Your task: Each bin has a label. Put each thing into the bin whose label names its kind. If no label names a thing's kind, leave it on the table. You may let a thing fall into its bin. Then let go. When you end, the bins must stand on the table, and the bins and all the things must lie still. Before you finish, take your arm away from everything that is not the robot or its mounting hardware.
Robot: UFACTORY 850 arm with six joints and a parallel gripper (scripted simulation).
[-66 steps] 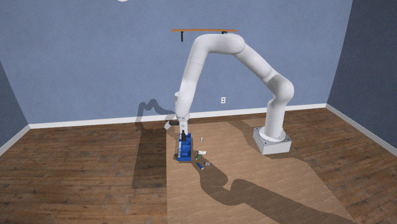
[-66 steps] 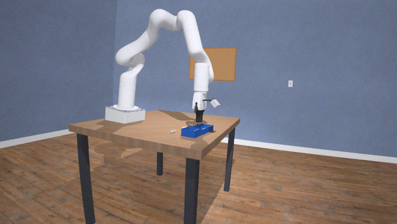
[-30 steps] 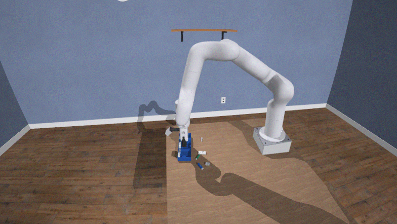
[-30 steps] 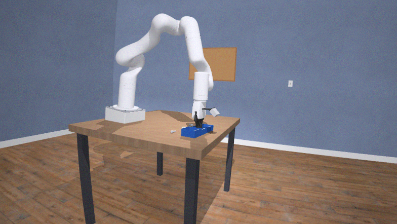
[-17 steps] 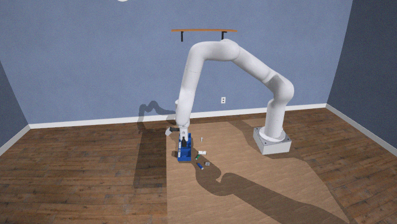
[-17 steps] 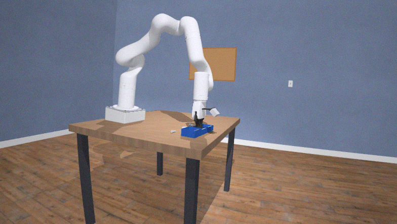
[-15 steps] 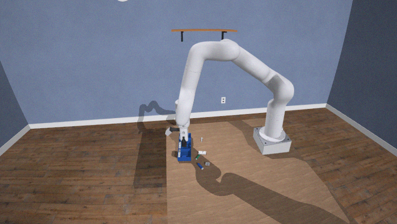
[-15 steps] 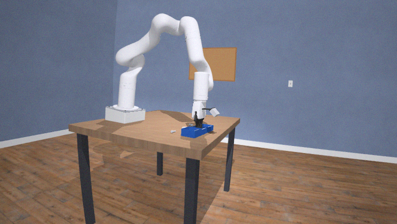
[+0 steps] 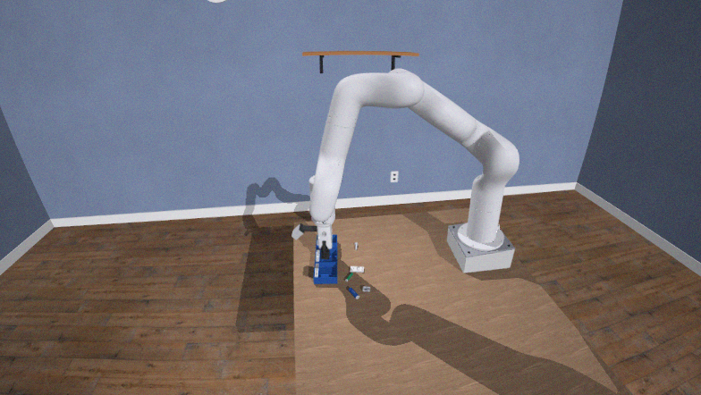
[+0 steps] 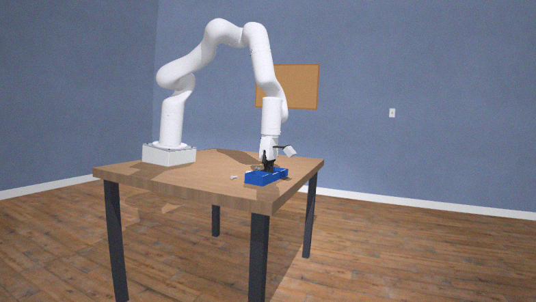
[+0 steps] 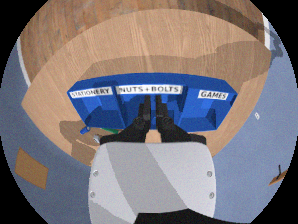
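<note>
My gripper is now 2 cm above the joined blue bins. The rest, counted from my hand: white bolt 13 cm behind, 8 cm to the right, 3 cm below; then white domino-like tile 12 cm behind, 6 cm to the left, 3 cm below; then green cylinder 8 cm behind, 10 cm to the left, 3 cm below.
</note>
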